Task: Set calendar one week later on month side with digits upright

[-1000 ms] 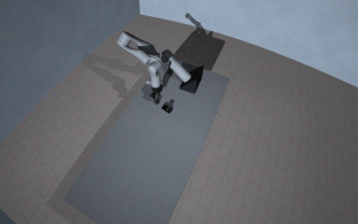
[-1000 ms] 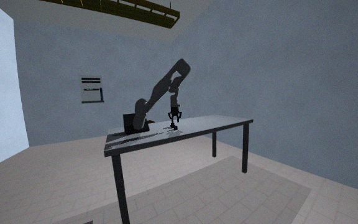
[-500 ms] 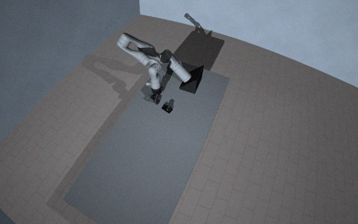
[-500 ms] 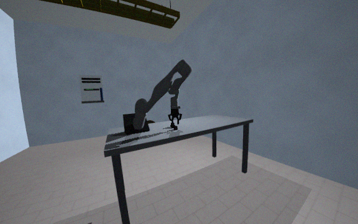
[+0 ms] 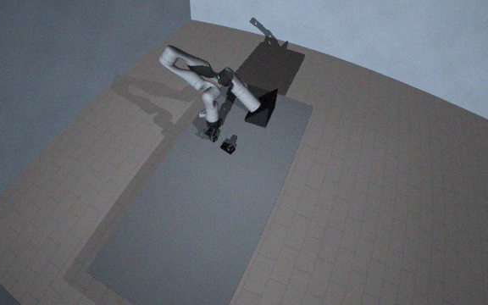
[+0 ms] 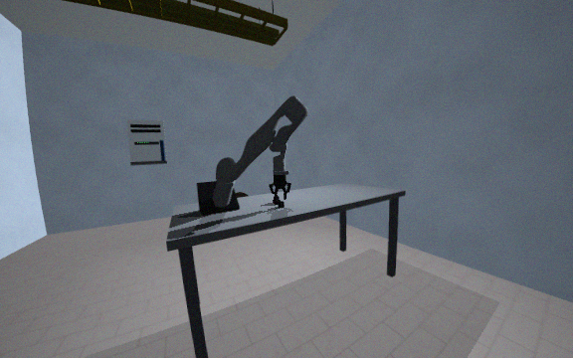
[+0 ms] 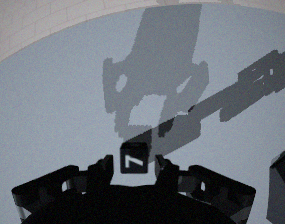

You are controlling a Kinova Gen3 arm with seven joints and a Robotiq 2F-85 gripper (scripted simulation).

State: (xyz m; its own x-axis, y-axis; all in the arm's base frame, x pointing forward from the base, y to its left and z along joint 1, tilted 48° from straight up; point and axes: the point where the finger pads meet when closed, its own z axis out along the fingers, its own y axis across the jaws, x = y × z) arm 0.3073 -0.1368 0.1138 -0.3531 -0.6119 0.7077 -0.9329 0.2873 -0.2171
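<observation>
The dark calendar tray is 4 cm ahead of my hand, 10 cm to the left of it and 5 cm below it.
</observation>
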